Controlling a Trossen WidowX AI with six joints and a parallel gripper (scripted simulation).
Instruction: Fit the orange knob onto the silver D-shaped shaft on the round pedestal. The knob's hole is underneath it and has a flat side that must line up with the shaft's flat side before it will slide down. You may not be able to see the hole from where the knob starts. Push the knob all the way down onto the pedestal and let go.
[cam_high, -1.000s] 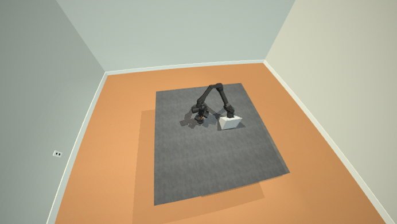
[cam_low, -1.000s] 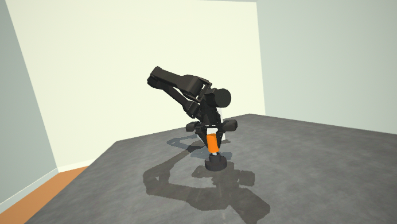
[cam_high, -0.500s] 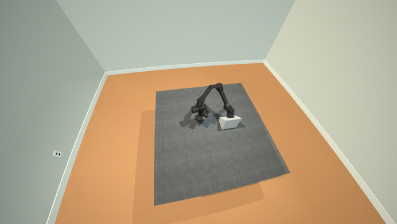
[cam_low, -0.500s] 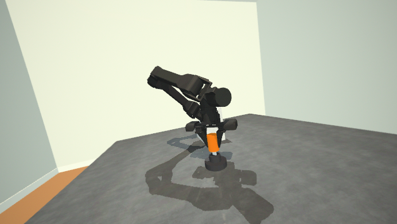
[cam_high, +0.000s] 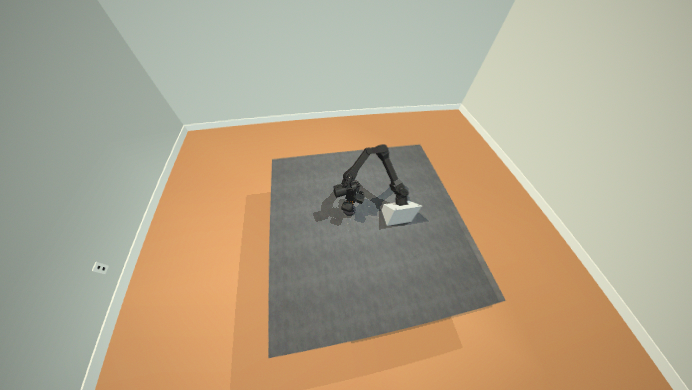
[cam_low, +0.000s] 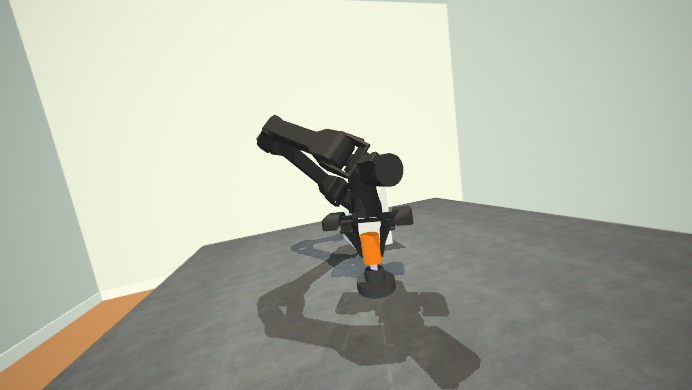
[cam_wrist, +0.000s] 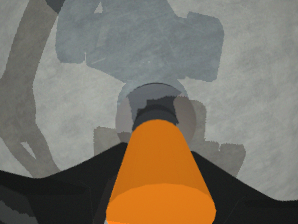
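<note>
The orange knob is 3 cm above my gripper tip. The rest, counted from my gripper tip: round pedestal 4 cm below.
</note>
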